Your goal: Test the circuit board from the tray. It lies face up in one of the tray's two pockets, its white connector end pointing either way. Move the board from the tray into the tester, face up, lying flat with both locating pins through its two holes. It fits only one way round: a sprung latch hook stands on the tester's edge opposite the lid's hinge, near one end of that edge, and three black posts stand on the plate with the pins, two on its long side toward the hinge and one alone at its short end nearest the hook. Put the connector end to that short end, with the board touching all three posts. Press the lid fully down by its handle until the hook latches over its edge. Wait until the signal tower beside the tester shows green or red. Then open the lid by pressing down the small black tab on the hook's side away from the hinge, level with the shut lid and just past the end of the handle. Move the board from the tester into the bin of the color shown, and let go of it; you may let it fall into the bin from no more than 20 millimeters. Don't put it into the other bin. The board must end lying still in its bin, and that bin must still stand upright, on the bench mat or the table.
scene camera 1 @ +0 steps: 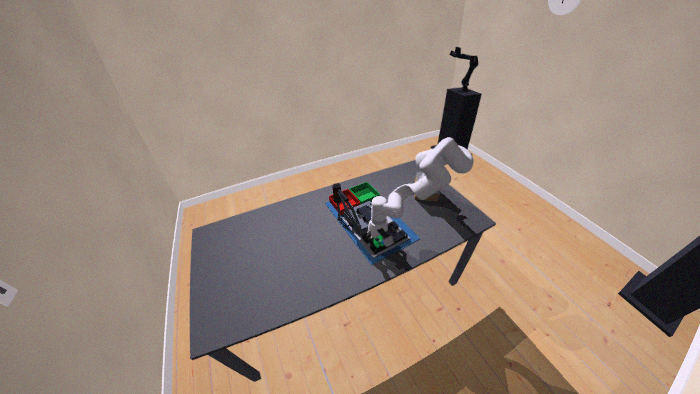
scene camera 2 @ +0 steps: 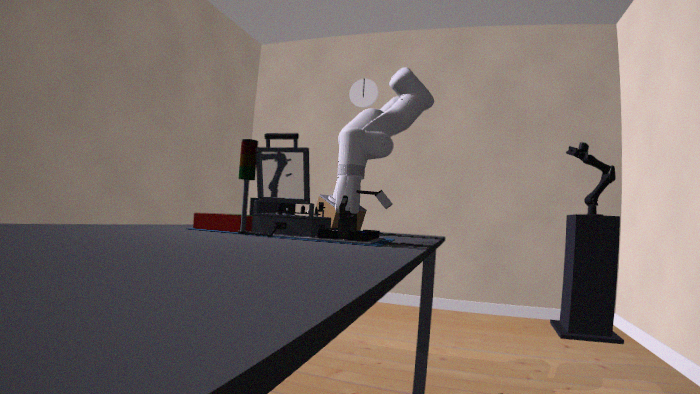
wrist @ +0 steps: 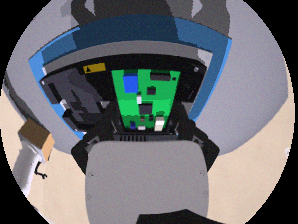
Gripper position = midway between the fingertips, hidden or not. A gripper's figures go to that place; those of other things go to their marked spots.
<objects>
My gripper (scene camera 2: pixel 347 236): 103 cm from the lens. A red bin (scene camera 2: pixel 221 222) is 110 cm from the lens.
</objects>
